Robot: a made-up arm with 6 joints.
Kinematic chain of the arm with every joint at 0, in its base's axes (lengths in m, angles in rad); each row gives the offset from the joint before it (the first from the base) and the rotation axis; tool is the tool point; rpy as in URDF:
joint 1: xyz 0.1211 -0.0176 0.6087 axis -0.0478 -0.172 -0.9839
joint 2: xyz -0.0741 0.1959 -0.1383 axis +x
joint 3: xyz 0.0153 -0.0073 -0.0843 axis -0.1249 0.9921 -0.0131
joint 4: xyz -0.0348 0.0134 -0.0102 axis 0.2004 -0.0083 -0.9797
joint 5: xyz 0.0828 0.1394 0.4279 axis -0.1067 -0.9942 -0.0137
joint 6: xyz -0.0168 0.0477 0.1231 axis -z
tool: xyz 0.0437 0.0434 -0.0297 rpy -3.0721 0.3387 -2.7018
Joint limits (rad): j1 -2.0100..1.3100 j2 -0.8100..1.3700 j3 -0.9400..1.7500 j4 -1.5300..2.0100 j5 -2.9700..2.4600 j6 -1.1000..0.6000
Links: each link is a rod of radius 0.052 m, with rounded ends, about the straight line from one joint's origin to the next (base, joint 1, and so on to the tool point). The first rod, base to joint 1, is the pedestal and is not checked.
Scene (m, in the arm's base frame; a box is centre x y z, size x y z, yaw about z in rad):
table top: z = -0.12
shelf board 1: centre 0.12 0.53 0 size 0.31 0.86 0.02 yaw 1.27
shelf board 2: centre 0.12 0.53 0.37 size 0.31 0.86 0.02 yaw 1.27
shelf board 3: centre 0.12 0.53 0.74 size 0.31 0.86 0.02 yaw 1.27
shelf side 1: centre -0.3 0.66 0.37 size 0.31 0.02 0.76 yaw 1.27
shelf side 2: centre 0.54 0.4 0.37 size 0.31 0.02 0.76 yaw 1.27
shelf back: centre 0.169 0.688 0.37 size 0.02 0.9 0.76 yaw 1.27
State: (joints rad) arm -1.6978 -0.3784 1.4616 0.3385 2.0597 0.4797
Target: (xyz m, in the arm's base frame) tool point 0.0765 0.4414 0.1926
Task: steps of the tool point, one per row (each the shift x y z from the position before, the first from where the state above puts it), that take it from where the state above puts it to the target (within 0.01 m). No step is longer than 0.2 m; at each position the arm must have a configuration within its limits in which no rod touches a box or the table.
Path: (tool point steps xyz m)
1: 0.1158 0.1170 -0.0634
2: 0.1497 0.0706 -0.0577
3: 0.1654 0.0158 -0.0491

